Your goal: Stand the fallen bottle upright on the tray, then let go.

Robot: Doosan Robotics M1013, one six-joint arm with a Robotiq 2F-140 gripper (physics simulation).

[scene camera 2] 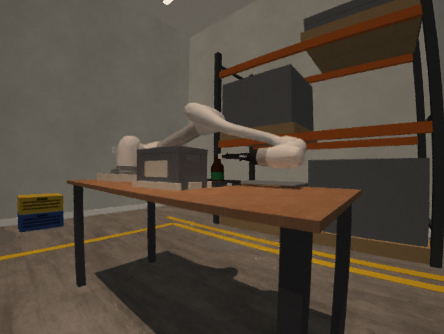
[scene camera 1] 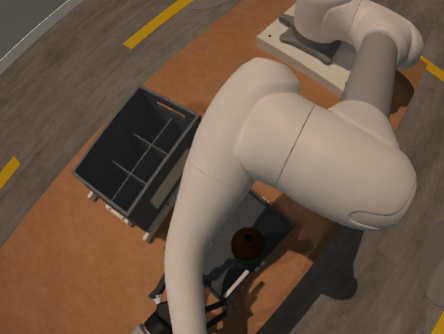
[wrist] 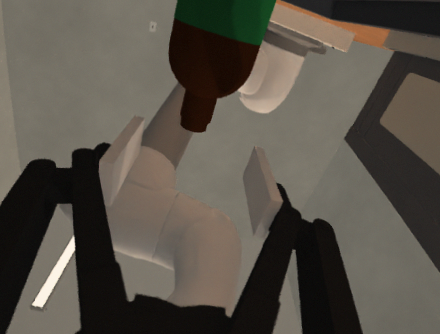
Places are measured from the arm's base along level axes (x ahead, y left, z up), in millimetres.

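Pixels of known places: gripper, fingertip midpoint: (scene camera 2: 223, 156) (scene camera 1: 229, 256) (wrist: 196, 149); arm's base at its link origin: (scene camera 2: 127, 174) (scene camera 1: 314, 37) (wrist: 290, 29).
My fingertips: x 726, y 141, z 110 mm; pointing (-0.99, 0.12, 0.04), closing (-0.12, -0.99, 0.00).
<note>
For each thing: its middle in the pictures, then the offset to it from my fingertips. "*": a spot on its surface instead. Level surfaces: height alone.
- brown bottle with a green label, body centre: (wrist: 214, 45) (scene camera 1: 248, 244) (scene camera 2: 217, 169) dx -52, dy +12, dz -72 mm
- dark tray at a spot on its surface: (scene camera 1: 265, 215) * dx -149, dy +2, dz -150 mm
- dark divided crate at the middle of its body: (scene camera 1: 141, 160) (scene camera 2: 171, 168) dx -86, dy -309, dz -67 mm
- wooden table at its surface level: dz -155 mm
The brown bottle with a green label (scene camera 1: 248, 245) (scene camera 2: 217, 171) (wrist: 215, 62) stands upright on the dark tray (scene camera 1: 265, 215). In the wrist view it appears upside down, with its neck near the gap between the finger pads but outside it. My gripper (scene camera 1: 194, 299) (scene camera 2: 221, 156) (wrist: 196, 149) is open and empty, roughly level and beside the bottle's top in scene camera 2. The pads stand apart from the bottle. The arm hides part of the tray and gripper in scene camera 1.
A dark divided crate (scene camera 1: 186, 145) (scene camera 2: 192, 167) stands beside the tray on the wooden table (scene camera 1: 45, 285) (scene camera 2: 260, 202). The arm's pale base plate (scene camera 1: 310, 70) is at the table's far end. A storage rack (scene camera 2: 218, 90) with large grey boxes stands behind the table.
</note>
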